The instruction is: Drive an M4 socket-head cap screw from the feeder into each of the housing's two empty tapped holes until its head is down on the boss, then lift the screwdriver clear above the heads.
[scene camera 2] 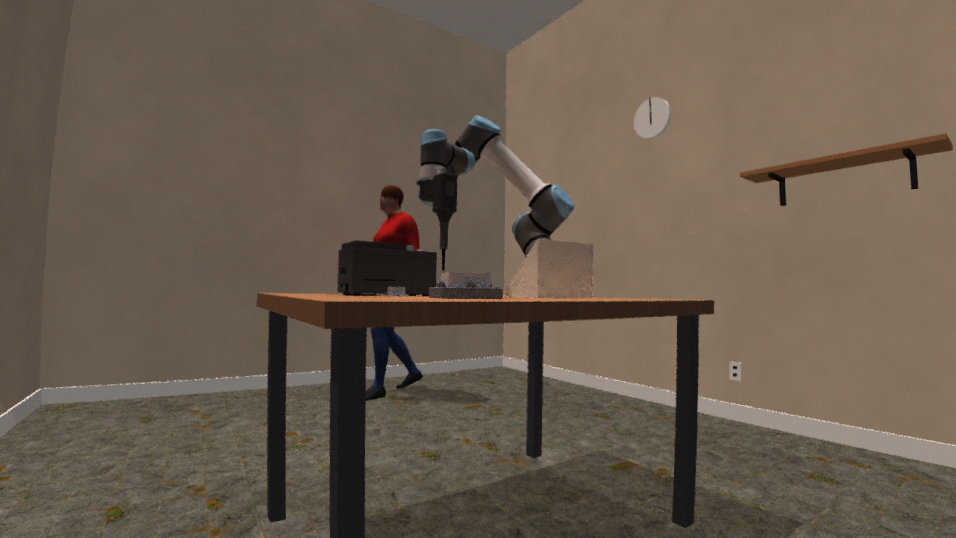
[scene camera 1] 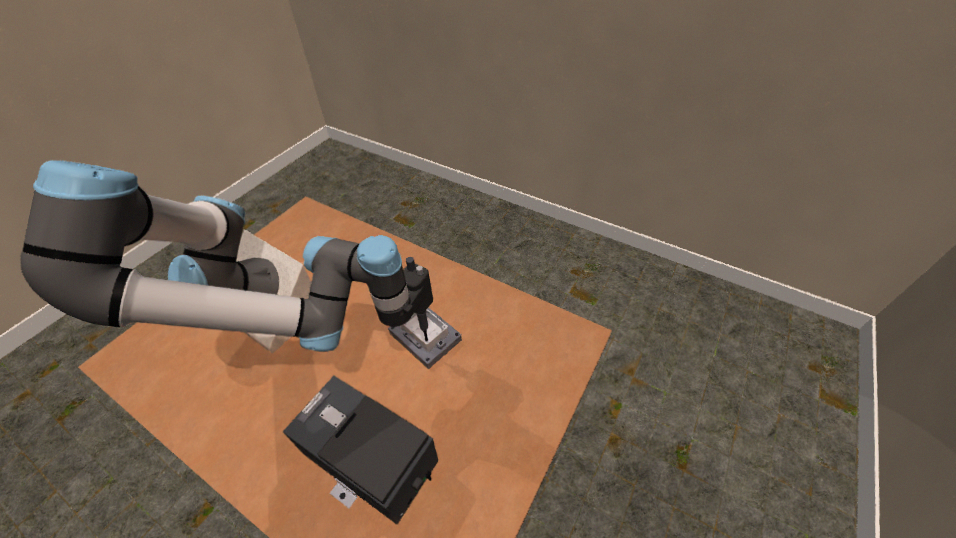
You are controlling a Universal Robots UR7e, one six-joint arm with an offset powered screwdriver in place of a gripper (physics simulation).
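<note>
My screwdriver (scene camera 1: 425, 337) (scene camera 2: 442, 269) points straight down, its thin bit at the near edge of the light grey housing (scene camera 1: 435, 328) (scene camera 2: 469, 279). In the scene camera 2 view, the bit's tip is at about the height of the housing's top. The housing sits in a dark grey fixture (scene camera 1: 429, 362) (scene camera 2: 465, 293). Whether a screw is on the bit, and what the tapped holes hold, is too small to tell. The black screw feeder (scene camera 1: 384, 449) (scene camera 2: 387, 269) stands on the table apart from the fixture.
A small light plate (scene camera 1: 342, 495) (scene camera 2: 396, 291) with a dark spot lies beside the feeder. The arm's pale pedestal (scene camera 2: 564, 269) stands on the wooden table (scene camera 1: 548, 354) (scene camera 2: 521, 311). A person in red (scene camera 2: 399, 229) is behind the table. A shelf (scene camera 2: 849, 157) is on the wall.
</note>
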